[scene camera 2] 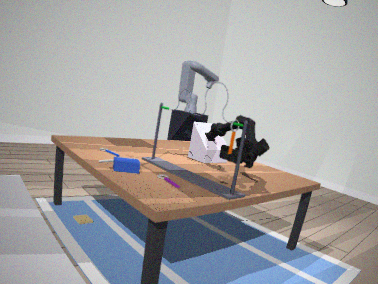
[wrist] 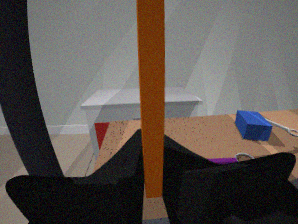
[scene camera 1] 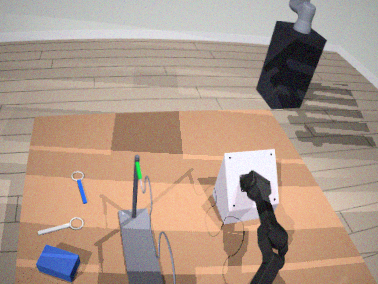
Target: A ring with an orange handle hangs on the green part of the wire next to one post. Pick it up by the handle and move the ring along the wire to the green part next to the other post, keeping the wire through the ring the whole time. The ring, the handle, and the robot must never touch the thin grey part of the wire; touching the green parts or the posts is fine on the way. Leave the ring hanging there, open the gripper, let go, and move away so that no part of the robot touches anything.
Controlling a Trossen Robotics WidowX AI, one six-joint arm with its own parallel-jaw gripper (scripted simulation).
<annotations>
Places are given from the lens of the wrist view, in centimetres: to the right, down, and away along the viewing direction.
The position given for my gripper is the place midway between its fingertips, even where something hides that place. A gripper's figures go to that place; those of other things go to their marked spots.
my gripper (wrist: 146, 134): 0, 2, 10
blue block (wrist: 252, 125): 30, 4, 36
</annotations>
